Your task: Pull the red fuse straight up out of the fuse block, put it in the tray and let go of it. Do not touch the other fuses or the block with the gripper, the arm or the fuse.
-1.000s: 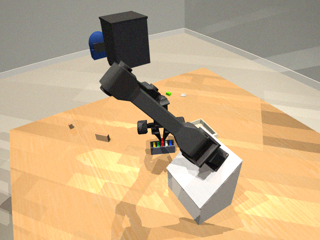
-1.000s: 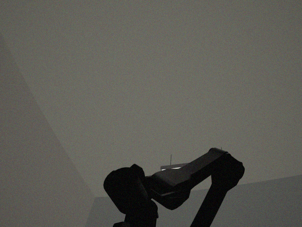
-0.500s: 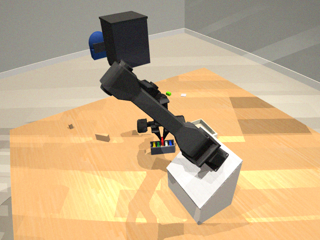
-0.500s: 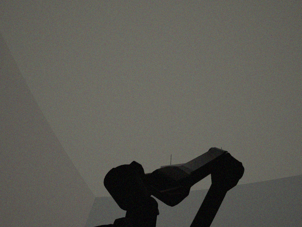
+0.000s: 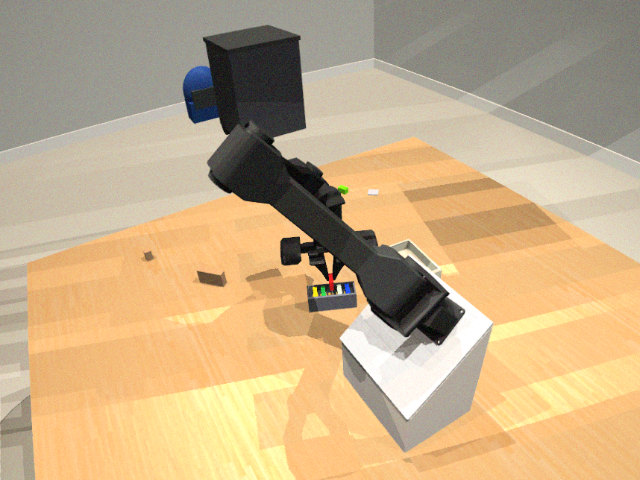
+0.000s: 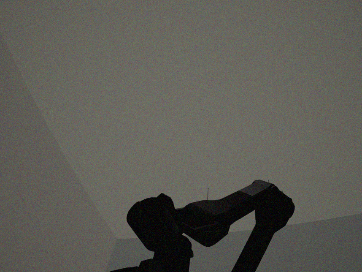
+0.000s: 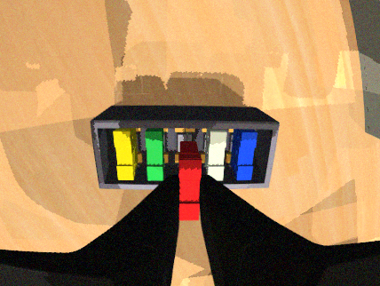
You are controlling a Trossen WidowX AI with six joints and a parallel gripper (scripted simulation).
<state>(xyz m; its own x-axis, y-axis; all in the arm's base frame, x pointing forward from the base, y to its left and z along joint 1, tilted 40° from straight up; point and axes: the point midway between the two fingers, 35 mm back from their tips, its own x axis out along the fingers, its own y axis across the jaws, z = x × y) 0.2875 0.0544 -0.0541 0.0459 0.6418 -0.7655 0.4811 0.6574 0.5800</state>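
The tray lies 20 cm to the right of my gripper tip, 7 cm below it and 1 cm behind it. Round my gripper tip: red fuse (1 cm below).
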